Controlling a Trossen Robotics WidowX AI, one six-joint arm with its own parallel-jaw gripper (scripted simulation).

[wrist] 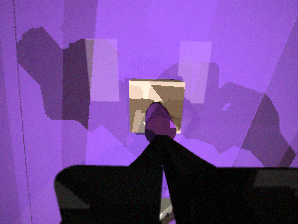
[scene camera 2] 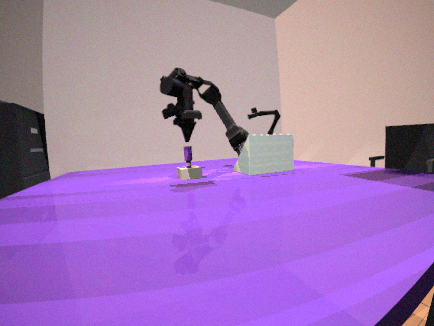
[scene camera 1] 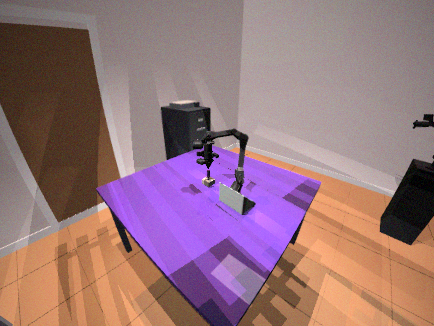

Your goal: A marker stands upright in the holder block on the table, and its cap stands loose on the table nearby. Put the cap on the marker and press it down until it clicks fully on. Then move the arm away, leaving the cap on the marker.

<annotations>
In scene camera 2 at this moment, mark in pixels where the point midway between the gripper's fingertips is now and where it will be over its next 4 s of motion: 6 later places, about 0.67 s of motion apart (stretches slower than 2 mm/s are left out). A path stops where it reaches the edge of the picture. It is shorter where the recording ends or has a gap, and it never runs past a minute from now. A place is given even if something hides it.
My gripper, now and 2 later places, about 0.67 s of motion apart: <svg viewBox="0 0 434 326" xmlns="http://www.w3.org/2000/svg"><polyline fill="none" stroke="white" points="187,142 187,147 185,123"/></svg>
</annotations>
